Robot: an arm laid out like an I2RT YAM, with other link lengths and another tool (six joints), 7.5 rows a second.
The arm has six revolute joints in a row. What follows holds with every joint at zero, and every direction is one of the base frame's.
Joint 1 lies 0.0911 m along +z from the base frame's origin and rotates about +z.
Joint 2 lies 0.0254 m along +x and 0.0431 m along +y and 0.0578 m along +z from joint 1 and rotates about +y.
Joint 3 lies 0.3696 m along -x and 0.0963 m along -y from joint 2 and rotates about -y.
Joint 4 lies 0.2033 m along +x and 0.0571 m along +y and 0.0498 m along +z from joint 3 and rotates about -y.
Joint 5 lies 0.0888 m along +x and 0.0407 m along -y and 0.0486 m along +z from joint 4 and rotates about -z.
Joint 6 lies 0.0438 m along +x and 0.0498 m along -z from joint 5 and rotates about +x.
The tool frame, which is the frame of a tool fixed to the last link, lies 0.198 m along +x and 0.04 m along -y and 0.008 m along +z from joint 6; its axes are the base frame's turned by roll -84.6, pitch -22 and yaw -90 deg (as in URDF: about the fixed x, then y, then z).
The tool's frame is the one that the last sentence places.
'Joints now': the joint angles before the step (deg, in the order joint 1, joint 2, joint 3, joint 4, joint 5, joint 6). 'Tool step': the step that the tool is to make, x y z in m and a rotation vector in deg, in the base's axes. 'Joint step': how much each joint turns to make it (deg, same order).
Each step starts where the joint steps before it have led.
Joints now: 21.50 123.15 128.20 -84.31 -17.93 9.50
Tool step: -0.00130 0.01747 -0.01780 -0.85 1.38 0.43
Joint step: 2.23 1.79 -0.98 1.72 0.57 1.81
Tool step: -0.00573 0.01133 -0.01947 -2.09 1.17 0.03
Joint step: 2.34 0.92 -2.96 2.55 1.75 2.15
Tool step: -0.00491 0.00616 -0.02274 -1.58 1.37 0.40
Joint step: 1.35 1.07 -3.65 3.01 0.91 0.87
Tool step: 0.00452 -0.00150 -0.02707 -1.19 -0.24 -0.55
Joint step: 0.22 0.57 -6.09 6.48 1.25 0.65
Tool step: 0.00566 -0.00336 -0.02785 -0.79 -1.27 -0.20
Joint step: 0.00 0.09 -7.50 8.36 1.30 0.04
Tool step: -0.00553 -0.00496 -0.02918 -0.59 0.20 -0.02
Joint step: 0.00 0.15 -7.72 7.41 0.43 -0.03
